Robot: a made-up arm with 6 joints.
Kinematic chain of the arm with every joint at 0, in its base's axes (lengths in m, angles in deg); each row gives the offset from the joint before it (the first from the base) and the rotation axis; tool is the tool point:
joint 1: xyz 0 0 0.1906 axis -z
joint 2: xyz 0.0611 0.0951 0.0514 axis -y
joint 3: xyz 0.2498 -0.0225 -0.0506 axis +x
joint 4: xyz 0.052 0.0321 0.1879 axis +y
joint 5: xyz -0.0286 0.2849 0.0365 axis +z
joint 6: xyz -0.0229 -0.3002 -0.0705 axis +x
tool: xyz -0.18 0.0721 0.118
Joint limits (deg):
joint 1: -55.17..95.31
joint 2: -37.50..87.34
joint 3: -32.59..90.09
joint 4: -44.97..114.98
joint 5: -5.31..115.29
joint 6: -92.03..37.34
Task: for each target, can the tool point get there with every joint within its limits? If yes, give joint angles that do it. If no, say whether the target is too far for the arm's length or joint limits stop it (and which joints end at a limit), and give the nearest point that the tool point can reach.
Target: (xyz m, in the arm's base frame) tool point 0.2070 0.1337 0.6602
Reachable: yes | joints -33.59 53.58 62.40 39.42 84.83 -19.99
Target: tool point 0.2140 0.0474 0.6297
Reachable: yes | joints -19.54 54.62 59.91 -27.02 75.05 -74.71
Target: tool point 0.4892 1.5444 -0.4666
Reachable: no: too far | nearest point 0.2351 0.7421 -0.0686 | short by 0.931 m
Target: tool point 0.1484 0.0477 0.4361
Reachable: yes | joints 57.30 62.25 -0.62 -18.02 24.64 -36.86
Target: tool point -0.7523 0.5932 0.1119
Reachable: no: joint limits stop it (at a limit: joint 2, joint 3, joint 5, joint 6) | nearest point -0.3476 0.2741 0.3926 | short by 0.587 m
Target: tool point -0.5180 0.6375 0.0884
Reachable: no: joint limits stop it (at a limit: joint 1, joint 5, joint 6) | nearest point -0.1759 0.4264 0.0680 | short by 0.403 m
